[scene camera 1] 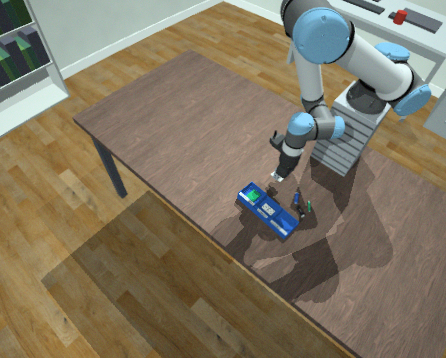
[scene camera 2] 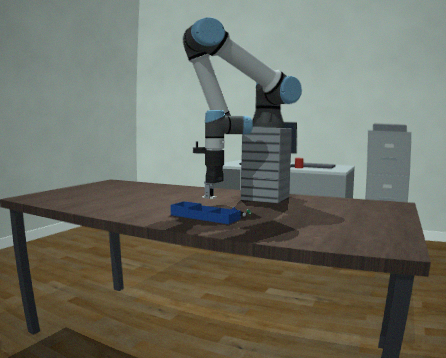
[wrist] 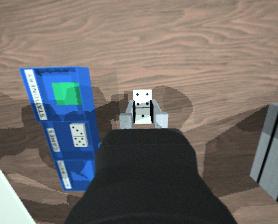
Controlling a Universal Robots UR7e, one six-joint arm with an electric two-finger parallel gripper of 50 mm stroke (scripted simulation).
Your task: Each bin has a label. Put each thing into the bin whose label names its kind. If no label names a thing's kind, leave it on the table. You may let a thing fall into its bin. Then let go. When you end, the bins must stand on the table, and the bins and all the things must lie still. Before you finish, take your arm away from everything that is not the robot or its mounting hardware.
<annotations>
blue three-part bin: scene camera 1; scene camera 2 192, 210; wrist
same spot on blue three-part bin: (wrist: 80, 161) = (scene camera 1: 278, 222)
</annotations>
